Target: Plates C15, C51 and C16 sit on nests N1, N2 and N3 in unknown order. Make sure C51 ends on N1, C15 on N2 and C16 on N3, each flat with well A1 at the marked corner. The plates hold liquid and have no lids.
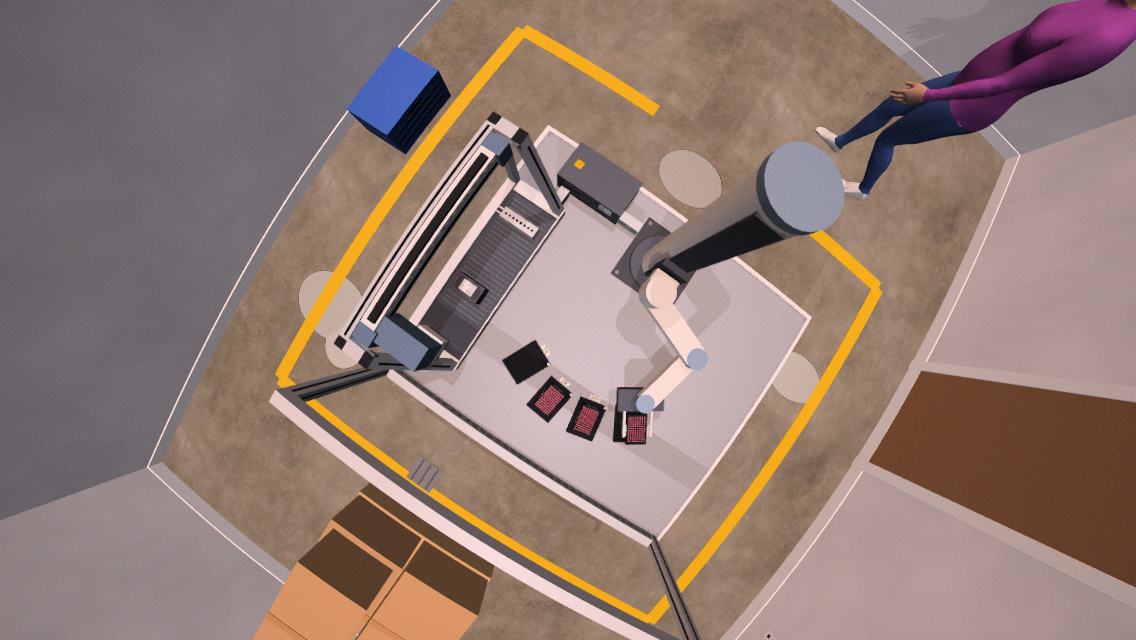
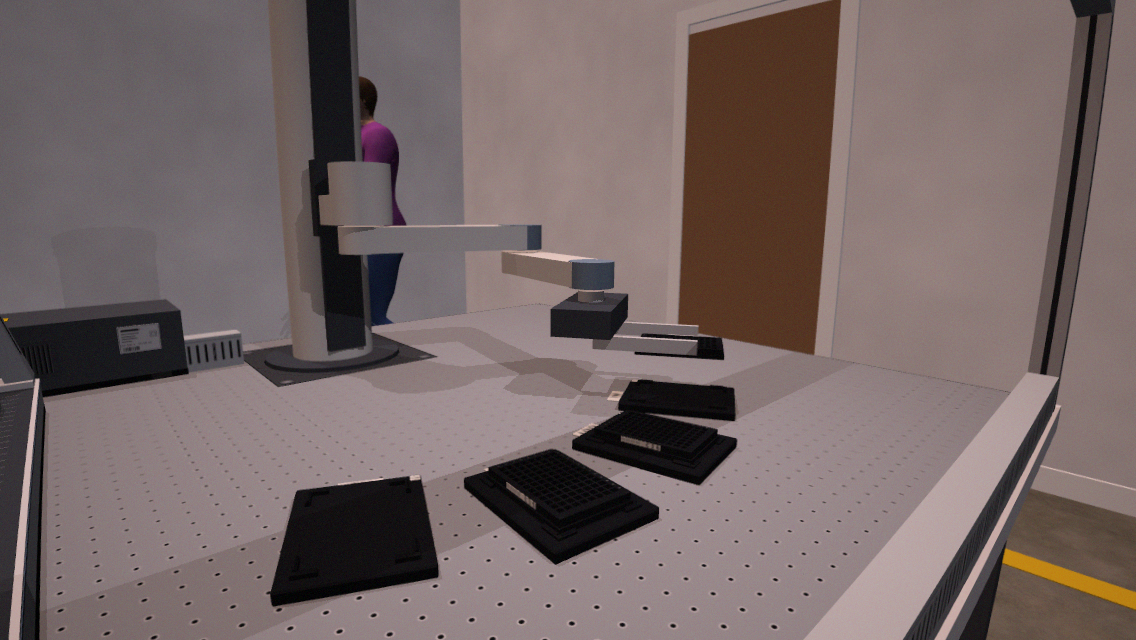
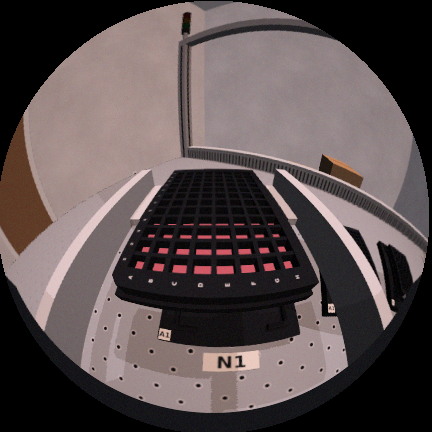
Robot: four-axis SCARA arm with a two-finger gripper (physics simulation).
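Pixels of known places: gripper, between the fingertips: (image 1: 636,436) (image 2: 697,339) (image 3: 213,177); arm's base, origin of its link: (image 2: 334,361).
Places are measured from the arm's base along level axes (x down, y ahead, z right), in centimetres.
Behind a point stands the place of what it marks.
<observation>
My gripper (image 1: 636,426) {x -10.8, y 64.0, z -30.7 cm} (image 2: 696,337) {x -10.8, y 64.0, z -30.7 cm} (image 3: 213,177) {x -10.8, y 64.0, z -30.7 cm} is shut on a black plate (image 1: 635,430) {x -9.9, y 62.4, z -29.2 cm} (image 2: 709,347) {x -10.3, y 67.0, z -29.3 cm} (image 3: 215,250) {x -10.4, y 58.4, z -26.9 cm} with pink wells. It holds the plate level, above the empty nest N1 (image 1: 617,429) {x -2.5, y 67.5, z -25.3 cm} (image 2: 677,399) {x -2.5, y 64.1, z -26.1 cm} (image 3: 225,330) {x -2.5, y 57.0, z -24.9 cm}. The plate's row A and near edge lie toward the nest's A1 tag (image 3: 164,334) {x -2.5, y 53.7, z -28.6 cm}. Nest N3 (image 1: 525,361) {x -2.4, y 65.4, z 23.2 cm} (image 2: 356,536) {x -2.5, y 67.5, z 23.7 cm} at the other end of the row is empty. A plate (image 1: 549,399) {x -3.3, y 72.7, z 6.0 cm} (image 2: 556,480) {x -3.9, y 73.1, z 5.9 cm} sits flat on N2 beside it. Another plate (image 1: 586,418) {x -3.9, y 70.6, z -11.2 cm} (image 2: 659,430) {x -3.8, y 71.8, z -11.8 cm} sits flat on the nest between N2 and N1. The plates' names are not readable.
The perforated table (image 1: 588,318) {x -1.3, y 35.8, z 11.8 cm} (image 2: 238,445) {x -1.3, y 36.8, z 25.9 cm} has a raised rail (image 2: 946,508) {x -6.0, y 102.2, z -11.1 cm} (image 3: 240,157) {x -4.1, y 100.4, z -43.3 cm} along its front edge. A gantry machine (image 1: 433,238) {x -50.8, y 44.1, z 62.5 cm} stands at the left, and a dark grey box (image 1: 600,181) {x -12.8, y -10.8, z 39.2 cm} (image 2: 103,341) {x -9.0, y -3.5, z 36.5 cm} near the arm's base. A person (image 1: 1009,79) (image 2: 381,159) stands behind the arm.
</observation>
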